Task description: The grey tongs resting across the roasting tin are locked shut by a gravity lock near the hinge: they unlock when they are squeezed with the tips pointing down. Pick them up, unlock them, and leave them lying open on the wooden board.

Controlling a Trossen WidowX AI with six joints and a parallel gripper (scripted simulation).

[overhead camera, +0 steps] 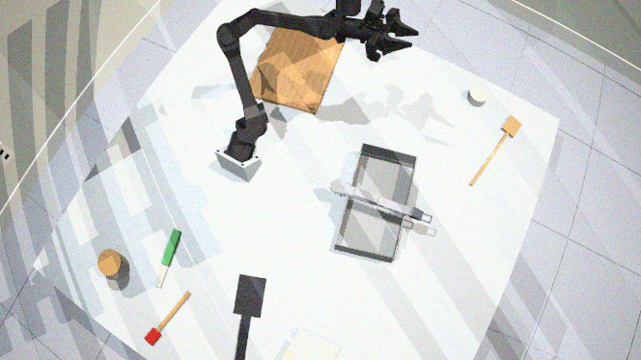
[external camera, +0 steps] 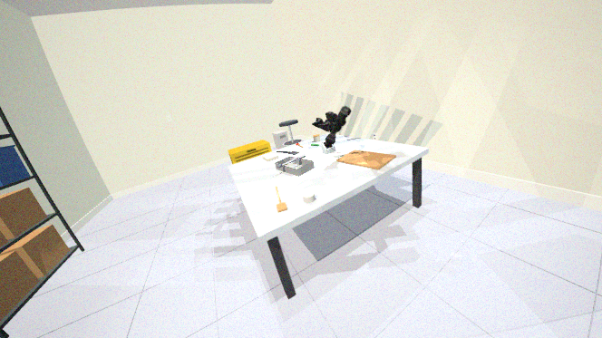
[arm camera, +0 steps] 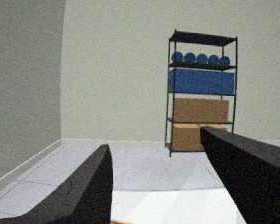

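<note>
The grey roasting tin is 320 mm below my gripper tip, 310 mm to the right of it and 80 mm ahead of it. Round my gripper tip: black spatula: 790 mm to the right, 350 mm below, 60 mm behind; white cylinder: 330 mm below, 210 mm ahead, 170 mm to the left; wooden board: 360 mm behind, 340 mm below, 10 mm to the left.
</note>
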